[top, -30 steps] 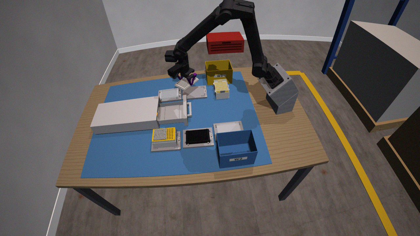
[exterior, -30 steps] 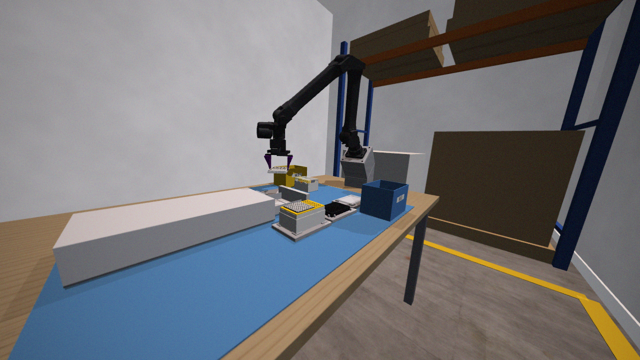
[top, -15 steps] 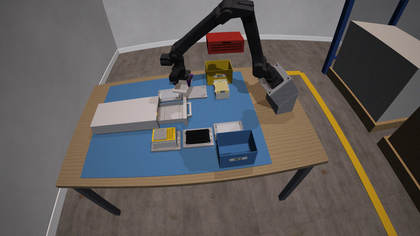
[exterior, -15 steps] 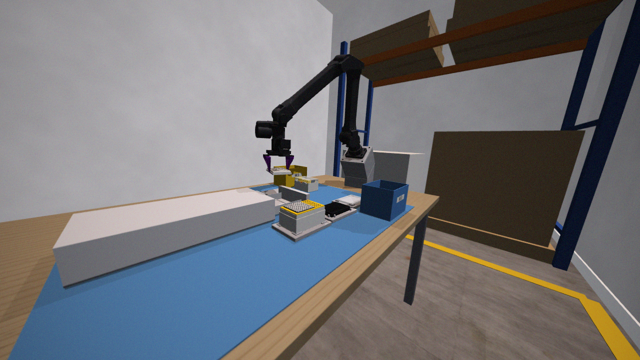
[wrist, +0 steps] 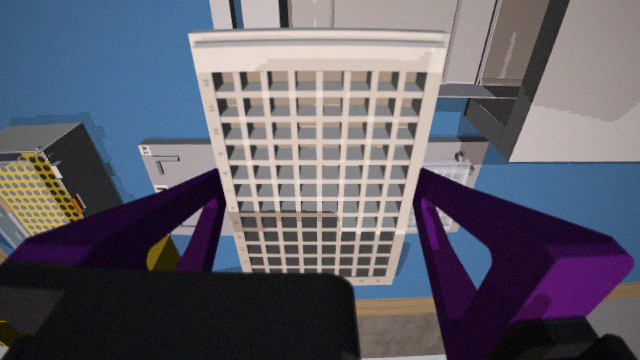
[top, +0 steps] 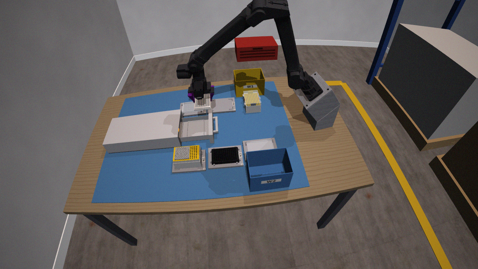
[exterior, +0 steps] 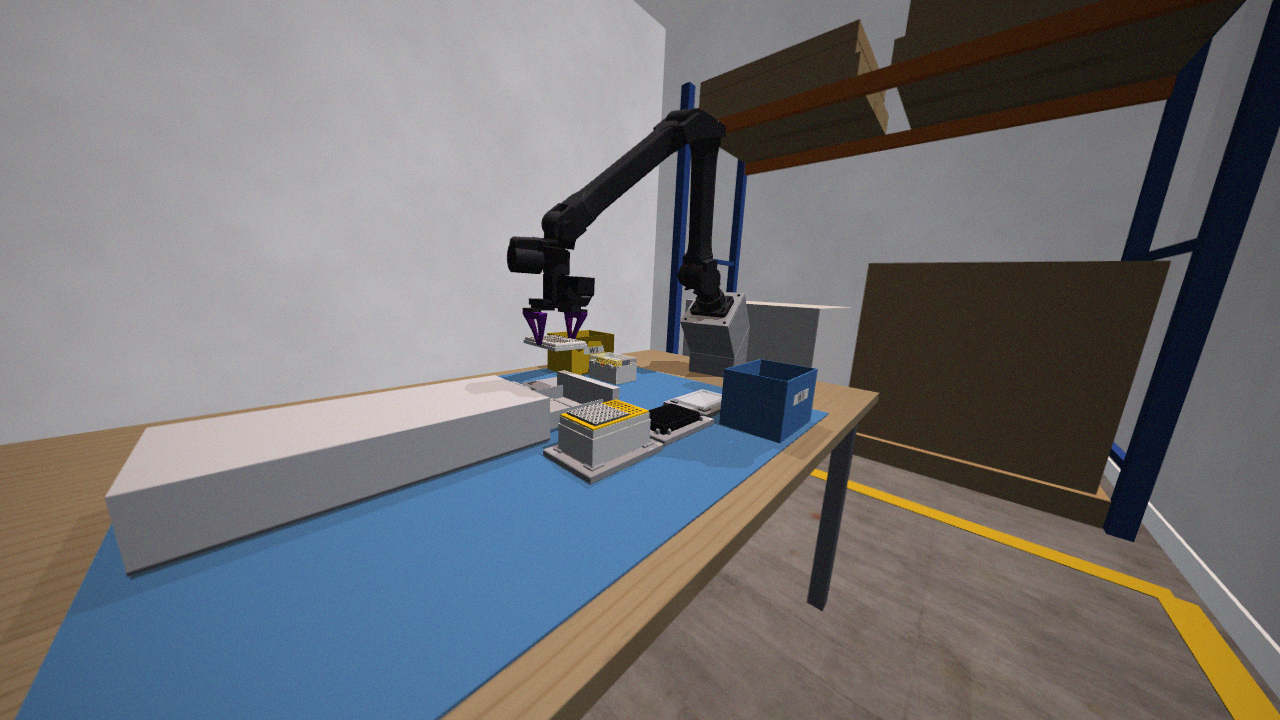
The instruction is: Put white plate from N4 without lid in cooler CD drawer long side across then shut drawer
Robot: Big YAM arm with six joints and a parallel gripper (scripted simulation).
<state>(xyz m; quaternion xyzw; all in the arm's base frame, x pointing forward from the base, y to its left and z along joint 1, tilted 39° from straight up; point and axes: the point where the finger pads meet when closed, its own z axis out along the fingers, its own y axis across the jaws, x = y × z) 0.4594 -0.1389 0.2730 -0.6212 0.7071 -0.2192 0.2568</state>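
Right now the drawer is 100 mm ahead of my hand, 60 mm to the left of it and 130 mm below it. The rest, counted from my hand: grey nest (100 mm behind, 100 mm to the right, 140 mm below); cooler CD (220 mm ahead, 50 mm to the left, 120 mm below); yellow-topped tip box (110 mm ahead, 250 mm to the left, 100 mm below).
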